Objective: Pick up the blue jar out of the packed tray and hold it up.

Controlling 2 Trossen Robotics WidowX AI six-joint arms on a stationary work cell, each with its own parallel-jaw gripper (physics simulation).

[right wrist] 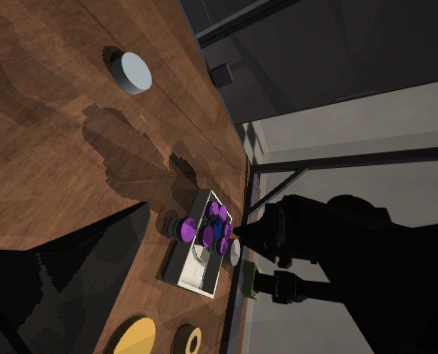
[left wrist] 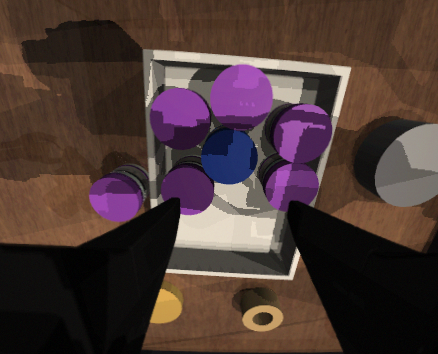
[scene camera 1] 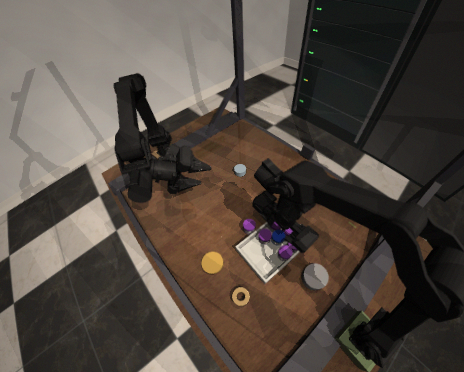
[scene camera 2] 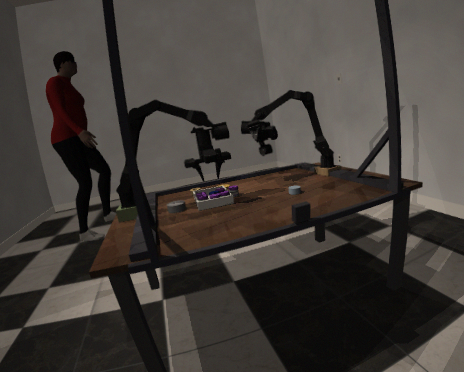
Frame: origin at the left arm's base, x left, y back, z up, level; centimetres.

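Seen in the pictures: left gripper, fingertip midpoint: (right wrist: 237,236) (left wrist: 234,207) (scene camera 1: 278,232) (scene camera 2: 211,180); right gripper, fingertip midpoint: (right wrist: 219,204) (scene camera 1: 205,175) (scene camera 2: 259,148); left arm's base, origin of the base link: (right wrist: 256,281) (scene camera 1: 365,340) (scene camera 2: 129,205); right arm's base, origin of the base link: (scene camera 1: 165,151) (scene camera 2: 327,166).
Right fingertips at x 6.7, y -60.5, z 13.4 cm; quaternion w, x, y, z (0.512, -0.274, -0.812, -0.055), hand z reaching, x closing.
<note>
Pixels of each thing's middle, then the offset from my right fingertips to it.
- blue jar, body centre: (left wrist: 228,151) (right wrist: 210,228) (scene camera 1: 277,237) dx -9.3, dy +24.7, dz -16.0 cm
- white tray, body centre: (left wrist: 232,176) (right wrist: 200,240) (scene camera 1: 272,247) (scene camera 2: 212,200) dx -6.4, dy +25.5, dz -18.1 cm
- purple jar, body centre: (left wrist: 124,190) (right wrist: 180,228) (scene camera 1: 249,226) dx -4.6, dy +15.5, dz -16.4 cm
- grey cylinder, body centre: (left wrist: 404,163) (right wrist: 230,251) (scene camera 1: 314,276) (scene camera 2: 176,206) dx -9.7, dy +41.0, dz -16.9 cm
- yellow disc, body centre: (left wrist: 155,302) (right wrist: 132,347) (scene camera 1: 212,262) dx +12.3, dy +17.7, dz -17.8 cm
- tan ring, body centre: (left wrist: 261,309) (right wrist: 188,341) (scene camera 1: 241,296) dx +11.2, dy +31.4, dz -17.2 cm
- pale blue cylinder, body centre: (right wrist: 132,74) (scene camera 2: 294,189) (scene camera 1: 240,170) dx -18.2, dy -7.1, dz -17.2 cm
The blue jar (scene camera 1: 278,237) (left wrist: 229,156) (right wrist: 217,229) stands in the white tray (scene camera 1: 251,264) (scene camera 2: 215,201) (left wrist: 250,59), among several purple-lidded jars. Purple jars (left wrist: 242,96) (left wrist: 187,190) (left wrist: 301,132) are close around it; the tray's near end in the left wrist view holds none. My left gripper (scene camera 2: 210,178) (left wrist: 234,207) is part open and empty above the tray. Its fingertips point down and appear below the blue jar in the left wrist view, over the two lower purple jars. My right gripper (scene camera 1: 204,176) is wide open and empty, away from the tray.
A purple jar (scene camera 1: 249,225) (left wrist: 116,196) (right wrist: 187,230) stands just outside the tray. A grey cylinder (scene camera 1: 316,276) (scene camera 2: 176,206) (left wrist: 410,165) stands on its other side. A yellow disc (scene camera 1: 212,262), a tan ring (scene camera 1: 241,303) and a pale blue cylinder (scene camera 1: 240,170) (scene camera 2: 294,190) (right wrist: 135,72) are on the table.
</note>
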